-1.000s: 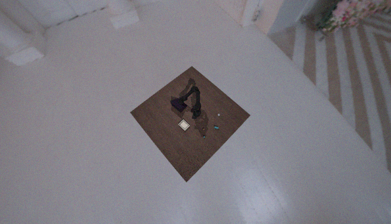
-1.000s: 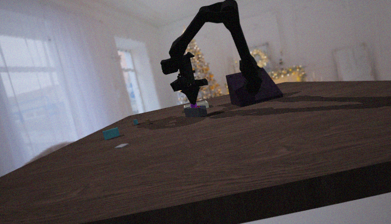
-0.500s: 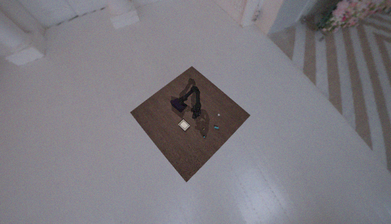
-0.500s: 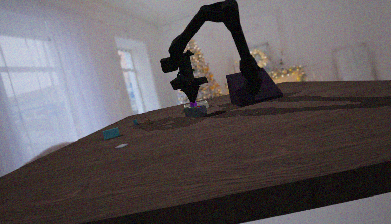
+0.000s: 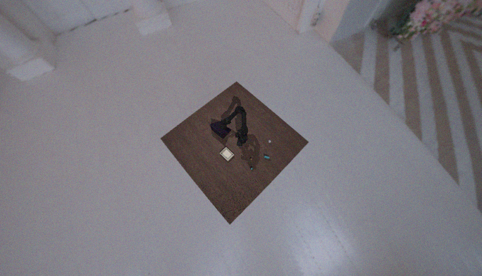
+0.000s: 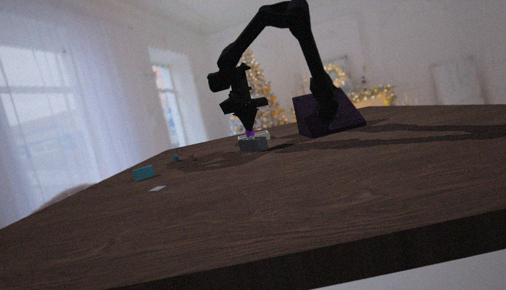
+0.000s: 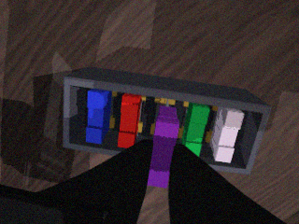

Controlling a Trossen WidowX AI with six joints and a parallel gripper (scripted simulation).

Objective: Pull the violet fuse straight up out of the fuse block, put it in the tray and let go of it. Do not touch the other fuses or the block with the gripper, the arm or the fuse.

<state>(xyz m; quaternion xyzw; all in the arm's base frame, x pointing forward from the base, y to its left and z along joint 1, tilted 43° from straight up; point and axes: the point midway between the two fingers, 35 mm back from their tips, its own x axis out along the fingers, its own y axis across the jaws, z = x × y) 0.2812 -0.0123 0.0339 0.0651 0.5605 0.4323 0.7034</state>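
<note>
The tray is 22 cm to the right of my gripper tip, 6 cm below it and 2 cm behind it. From my gripper tip the other things lie so: flat piece: 26 cm ahead, 24 cm to the left, 6 cm below; violet fuse: 1 cm below.
</note>
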